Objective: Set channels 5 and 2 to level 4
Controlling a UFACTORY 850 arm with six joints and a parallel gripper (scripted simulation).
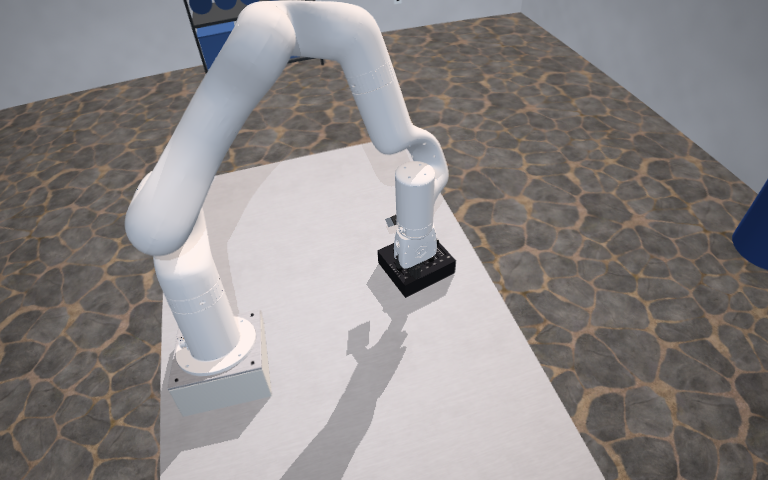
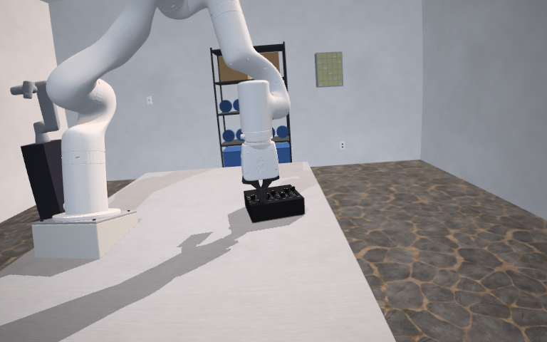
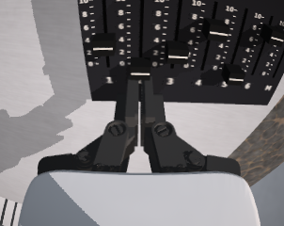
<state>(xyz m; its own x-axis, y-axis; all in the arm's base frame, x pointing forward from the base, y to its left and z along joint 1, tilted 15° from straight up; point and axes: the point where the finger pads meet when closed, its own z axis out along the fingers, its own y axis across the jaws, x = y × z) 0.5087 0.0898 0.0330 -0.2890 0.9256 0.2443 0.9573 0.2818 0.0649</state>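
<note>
Right now my hand is 4 cm to the right of the channel 3 fader cap, 1 cm short of it and 1 cm above it. Also, from my hand: channel 2 fader cap (2 cm to the left, 1 cm below, 1 cm behind); then channel 1 fader cap (3 cm to the left, 3 cm behind, 1 cm below); then channel 4 cap (6 cm to the left, 3 cm ahead, 1 cm below).
</note>
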